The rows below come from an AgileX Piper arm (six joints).
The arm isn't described. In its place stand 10 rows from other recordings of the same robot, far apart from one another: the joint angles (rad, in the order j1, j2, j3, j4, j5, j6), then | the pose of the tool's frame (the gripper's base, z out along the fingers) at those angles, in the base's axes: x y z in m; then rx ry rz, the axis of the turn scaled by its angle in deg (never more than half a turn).
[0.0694 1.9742 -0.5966 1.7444 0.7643 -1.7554] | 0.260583 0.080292 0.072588 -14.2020 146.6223 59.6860
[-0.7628 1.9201 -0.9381 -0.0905 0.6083 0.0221] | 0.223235 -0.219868 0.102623 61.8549 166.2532 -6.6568
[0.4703 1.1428 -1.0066 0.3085 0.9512 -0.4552] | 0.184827 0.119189 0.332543 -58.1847 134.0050 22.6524
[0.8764 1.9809 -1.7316 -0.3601 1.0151 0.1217] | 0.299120 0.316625 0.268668 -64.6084 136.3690 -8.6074
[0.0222 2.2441 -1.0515 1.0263 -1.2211 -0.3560] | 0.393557 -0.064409 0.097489 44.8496 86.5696 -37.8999
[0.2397 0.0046 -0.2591 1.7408 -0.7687 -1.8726] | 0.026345 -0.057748 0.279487 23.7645 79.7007 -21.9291
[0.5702 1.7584 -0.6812 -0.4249 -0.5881 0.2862] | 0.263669 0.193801 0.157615 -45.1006 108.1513 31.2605
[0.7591 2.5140 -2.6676 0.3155 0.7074 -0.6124] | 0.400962 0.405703 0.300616 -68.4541 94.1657 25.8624
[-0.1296 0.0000 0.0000 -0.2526 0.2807 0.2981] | 0.053440 -0.013319 0.188654 12.1560 99.9195 -6.6000
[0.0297 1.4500 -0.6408 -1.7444 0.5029 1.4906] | 0.273027 -0.035108 0.211771 -3.2159 125.5767 -39.0791
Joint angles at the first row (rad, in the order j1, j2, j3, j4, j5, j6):
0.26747, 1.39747, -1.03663, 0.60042, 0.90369, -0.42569
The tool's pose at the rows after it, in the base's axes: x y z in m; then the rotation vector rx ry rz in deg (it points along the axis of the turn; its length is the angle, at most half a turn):
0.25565 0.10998 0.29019 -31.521 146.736 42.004
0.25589 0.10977 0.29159 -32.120 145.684 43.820
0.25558 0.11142 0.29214 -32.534 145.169 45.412
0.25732 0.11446 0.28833 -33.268 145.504 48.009
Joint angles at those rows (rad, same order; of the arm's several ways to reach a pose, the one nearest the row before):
0.24811, 1.40023, -1.03664, 0.65134, 0.91814, -0.48069
0.23852, 1.40022, -1.03663, 0.68798, 0.92669, -0.51640
0.23851, 1.40199, -1.03662, 0.71388, 0.93335, -0.53437
0.23849, 1.42102, -1.03662, 0.75022, 0.94902, -0.56134

